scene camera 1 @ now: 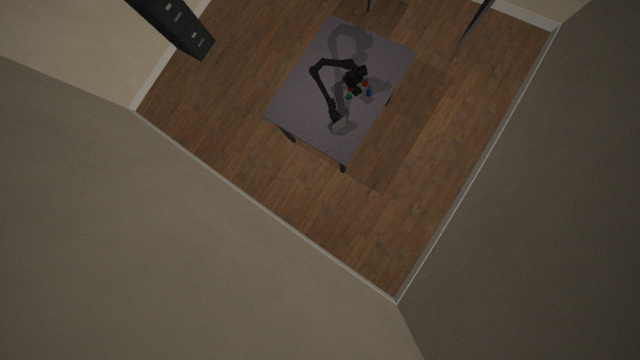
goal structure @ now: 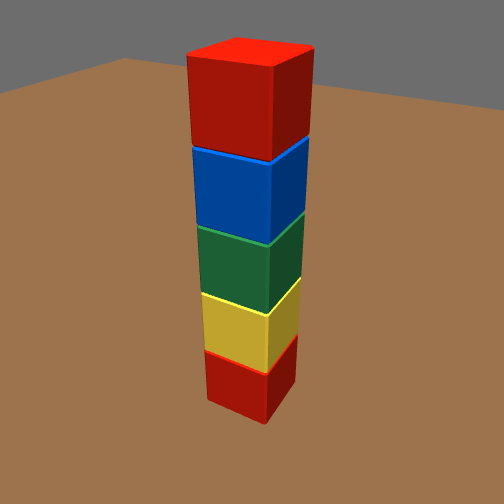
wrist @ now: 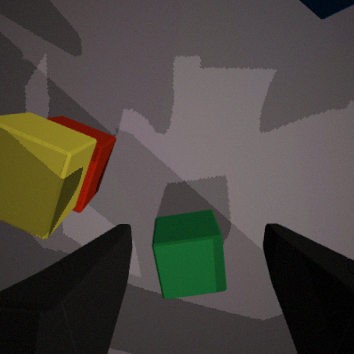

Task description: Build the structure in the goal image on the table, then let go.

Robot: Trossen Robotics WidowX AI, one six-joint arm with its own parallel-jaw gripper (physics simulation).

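Frame: origin at the arm's base, x ahead, y left, z up, level; centimetres.
Seen in the pictures: gripper, between the fingertips: (scene camera 1: pixel 352 91) (wrist: pixel 197 235); arm's base, origin of its link: (scene camera 1: pixel 337 119).
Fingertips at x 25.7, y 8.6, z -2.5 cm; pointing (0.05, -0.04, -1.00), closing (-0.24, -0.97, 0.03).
Offsets run from my fingertips to a thing's top centre. Level surfaces: height alone.
A green cube @(dx -3.0, dy +0.8, dz -2.3 cm) (scene camera 1: pixel 349 96) (wrist: pixel 187 265) sits on the table @(dz -5.6 cm) (scene camera 1: pixel 292 102). My gripper (scene camera 1: pixel 355 91) (wrist: pixel 197 235) is open above it, and in the wrist view the cube shows between the two fingers. A yellow cube @(dx +3.8, dy +5.4, dz +0.9 cm) (wrist: pixel 35 180) is stacked on a red cube @(dx +3.4, dy +5.3, dz -2.3 cm) (wrist: pixel 97 160) (scene camera 1: pixel 350 89), left of the left finger in the wrist view. The yellow cube is hidden by the arm in the scene view. A second red cube @(dx +14.1, dy -1.4, dz -2.3 cm) (scene camera 1: pixel 365 84) and a blue cube @(dx +9.7, dy -9.4, dz -2.3 cm) (scene camera 1: pixel 368 93) (wrist: pixel 327 6) stand apart on the table.
The arm's base stands by a light grey plate (scene camera 1: pixel 339 124) near one end of the table. A dark filing cabinet (scene camera 1: pixel 192 37) stands on the floor beyond the table. Shadows of the arm and gripper fall across the tabletop around the cubes.
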